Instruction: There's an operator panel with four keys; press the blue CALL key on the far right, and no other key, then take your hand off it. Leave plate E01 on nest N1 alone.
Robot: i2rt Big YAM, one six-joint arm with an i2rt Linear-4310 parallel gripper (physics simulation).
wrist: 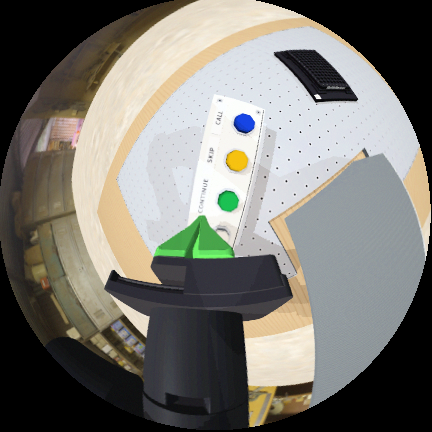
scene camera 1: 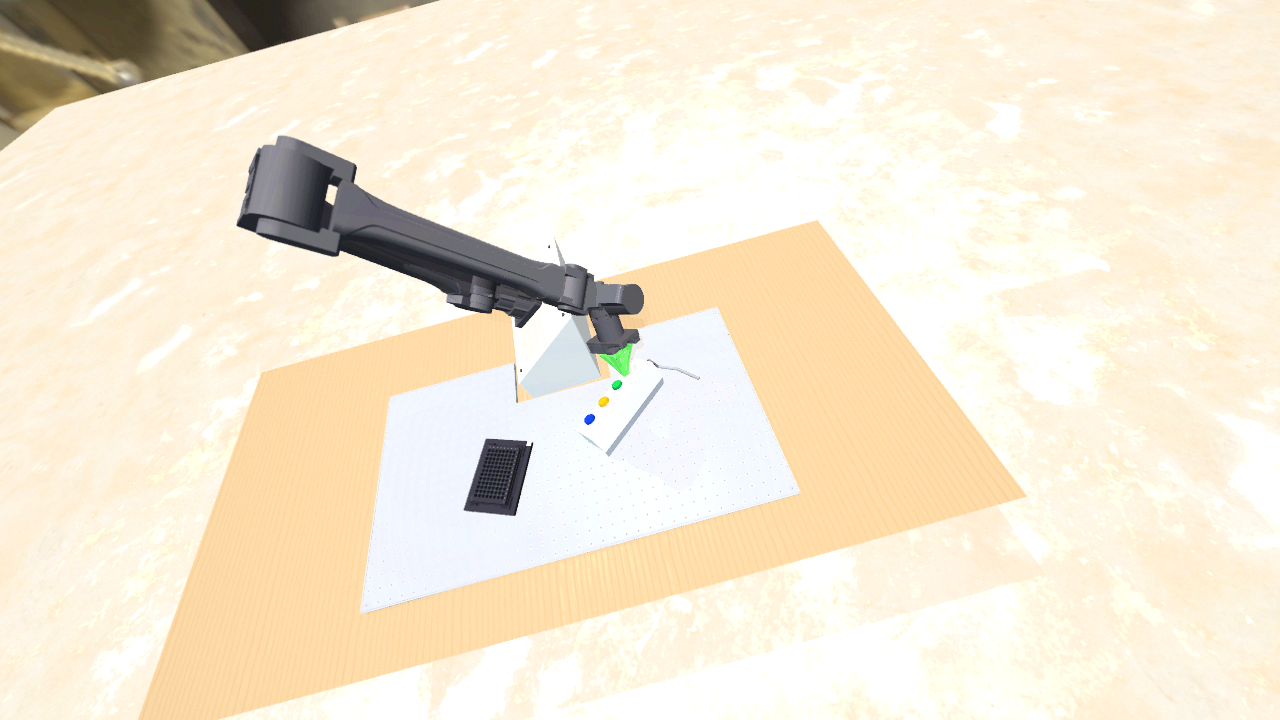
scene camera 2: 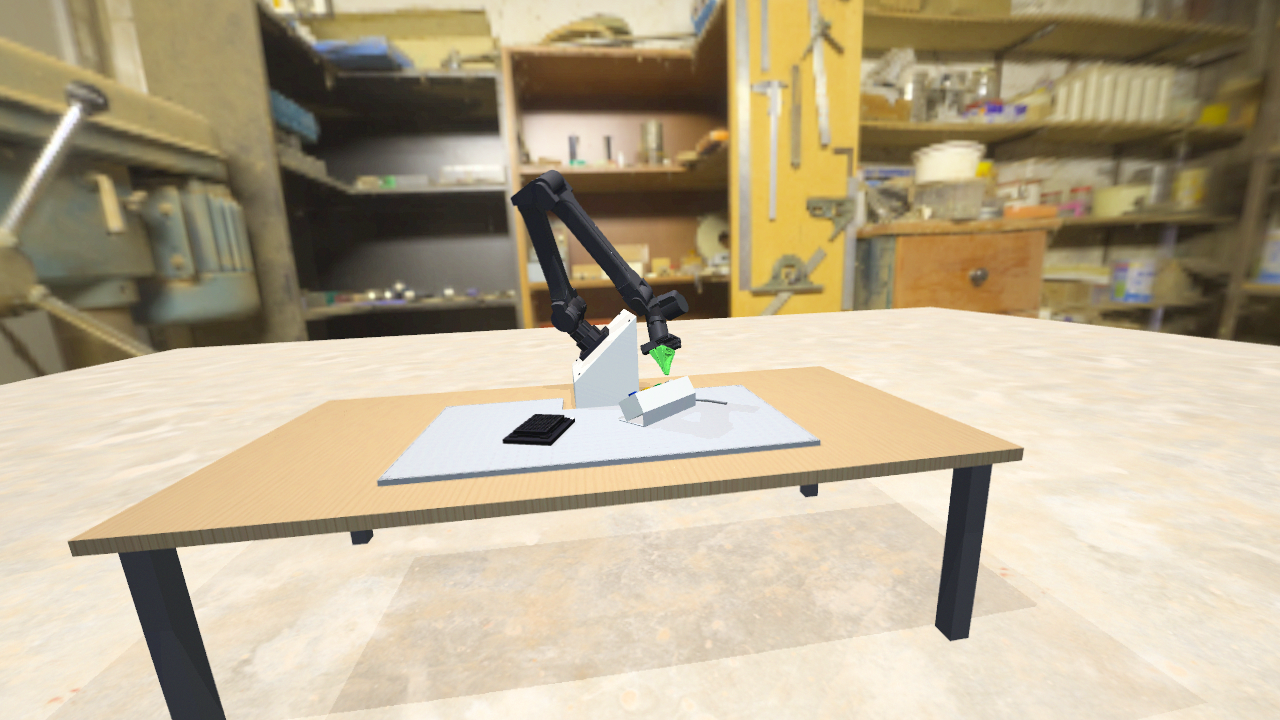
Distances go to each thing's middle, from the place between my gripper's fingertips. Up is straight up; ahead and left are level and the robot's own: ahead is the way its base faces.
Labels:
Right now my hand is 140 mm short of the black perforated tray (scene camera 1: 494, 484), 330 mm to the left of it and 80 mm above it.

